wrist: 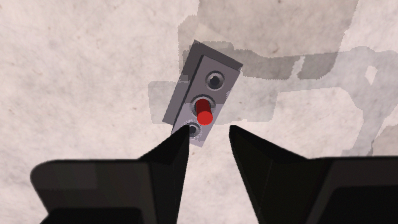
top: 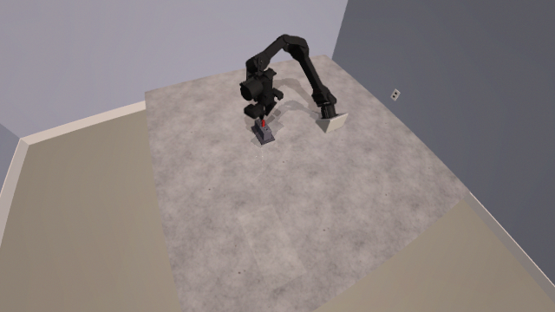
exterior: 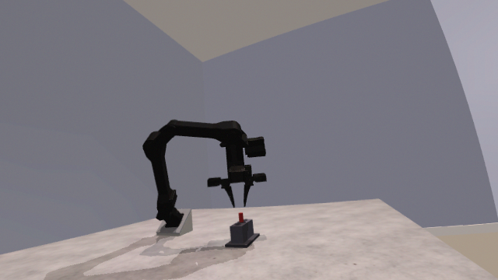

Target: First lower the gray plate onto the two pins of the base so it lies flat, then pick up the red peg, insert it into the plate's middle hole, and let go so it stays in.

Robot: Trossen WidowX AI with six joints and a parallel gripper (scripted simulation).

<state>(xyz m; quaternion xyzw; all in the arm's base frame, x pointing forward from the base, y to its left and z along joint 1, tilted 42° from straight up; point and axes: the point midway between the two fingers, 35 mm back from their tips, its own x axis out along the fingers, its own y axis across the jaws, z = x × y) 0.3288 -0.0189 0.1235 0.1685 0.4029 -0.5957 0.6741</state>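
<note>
Now: gripper tip 6 cm above the red peg. Round my gripper tip: gray plate (6 cm below); dark flat base (10 cm below).
</note>
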